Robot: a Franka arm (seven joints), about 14 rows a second.
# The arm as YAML. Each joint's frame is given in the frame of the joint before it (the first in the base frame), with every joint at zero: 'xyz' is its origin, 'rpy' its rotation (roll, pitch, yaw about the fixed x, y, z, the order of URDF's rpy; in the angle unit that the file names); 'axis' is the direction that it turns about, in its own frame. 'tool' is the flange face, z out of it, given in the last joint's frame.
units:
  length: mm
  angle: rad
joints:
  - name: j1
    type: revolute
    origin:
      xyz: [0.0, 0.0, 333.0]
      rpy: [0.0, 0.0, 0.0]
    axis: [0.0, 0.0, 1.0]
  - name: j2
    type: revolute
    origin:
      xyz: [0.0, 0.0, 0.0]
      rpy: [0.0, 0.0, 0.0]
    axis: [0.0, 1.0, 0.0]
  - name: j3
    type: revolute
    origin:
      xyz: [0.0, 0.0, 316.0]
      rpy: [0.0, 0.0, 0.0]
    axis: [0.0, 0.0, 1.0]
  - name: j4
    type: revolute
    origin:
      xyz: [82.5, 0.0, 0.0]
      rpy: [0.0, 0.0, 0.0]
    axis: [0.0, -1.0, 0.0]
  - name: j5
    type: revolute
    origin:
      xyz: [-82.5, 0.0, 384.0]
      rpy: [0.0, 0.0, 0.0]
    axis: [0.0, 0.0, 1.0]
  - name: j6
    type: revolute
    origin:
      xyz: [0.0, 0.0, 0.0]
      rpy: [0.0, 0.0, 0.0]
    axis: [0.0, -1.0, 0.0]
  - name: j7
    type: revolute
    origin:
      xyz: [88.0, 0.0, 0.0]
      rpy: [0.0, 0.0, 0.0]
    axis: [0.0, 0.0, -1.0]
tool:
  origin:
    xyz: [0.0, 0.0, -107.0]
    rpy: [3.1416, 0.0, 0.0]
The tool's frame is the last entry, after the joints.
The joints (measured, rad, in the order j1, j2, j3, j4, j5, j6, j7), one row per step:
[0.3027, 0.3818, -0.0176, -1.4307, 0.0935, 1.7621, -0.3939]
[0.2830, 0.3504, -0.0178, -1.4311, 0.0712, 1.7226, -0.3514]
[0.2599, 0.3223, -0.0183, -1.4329, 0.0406, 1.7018, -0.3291]
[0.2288, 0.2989, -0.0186, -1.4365, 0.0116, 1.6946, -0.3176]
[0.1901, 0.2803, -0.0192, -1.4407, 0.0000, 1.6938, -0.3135]
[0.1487, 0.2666, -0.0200, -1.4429, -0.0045, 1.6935, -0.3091]
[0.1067, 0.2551, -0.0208, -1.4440, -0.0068, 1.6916, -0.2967]
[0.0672, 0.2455, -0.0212, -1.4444, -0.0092, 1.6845, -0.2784]
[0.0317, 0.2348, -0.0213, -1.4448, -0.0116, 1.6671, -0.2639]
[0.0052, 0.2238, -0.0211, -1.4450, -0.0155, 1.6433, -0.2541]
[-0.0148, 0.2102, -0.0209, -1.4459, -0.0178, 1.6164, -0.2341]
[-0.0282, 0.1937, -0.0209, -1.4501, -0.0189, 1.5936, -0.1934]
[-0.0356, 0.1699, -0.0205, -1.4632, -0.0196, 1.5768, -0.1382]
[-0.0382, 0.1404, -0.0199, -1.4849, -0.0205, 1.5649, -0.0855]
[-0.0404, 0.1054, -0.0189, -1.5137, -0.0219, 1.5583, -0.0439]
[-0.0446, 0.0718, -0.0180, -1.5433, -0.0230, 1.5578, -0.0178]
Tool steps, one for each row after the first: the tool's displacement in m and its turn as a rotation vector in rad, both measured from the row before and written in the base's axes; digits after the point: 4 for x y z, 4 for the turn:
[-0.0046, -0.0169, 0.0173, -0.0251, 0.0049, -0.0543]
[-0.0022, -0.0195, 0.0158, -0.0286, -0.0120, -0.0388]
[0.0001, -0.0238, 0.0129, -0.0252, -0.0185, -0.0377]
[0.0012, -0.0268, 0.0099, -0.0086, -0.0155, -0.0416]
[0.0012, -0.0277, 0.0077, -0.0028, -0.0118, -0.0459]
[0.0003, -0.0277, 0.0067, -0.0015, -0.0088, -0.0549]
[-0.0011, -0.0258, 0.0053, -0.0022, -0.0025, -0.0580]
[-0.0036, -0.0230, 0.0051, -0.0025, 0.0068, -0.0501]
[-0.0051, -0.0170, 0.0048, -0.0038, 0.0128, -0.0361]
[-0.0064, -0.0125, 0.0058, -0.0023, 0.0138, -0.0402]
[-0.0070, -0.0082, 0.0063, -0.0022, 0.0097, -0.0545]
[-0.0086, -0.0041, 0.0069, -0.0028, 0.0050, -0.0625]
[-0.0098, -0.0010, 0.0065, -0.0031, 0.0031, -0.0549]
[-0.0111, -0.0005, 0.0066, -0.0032, -0.0004, -0.0429]
[-0.0103, -0.0016, 0.0055, -0.0022, -0.0040, -0.0294]

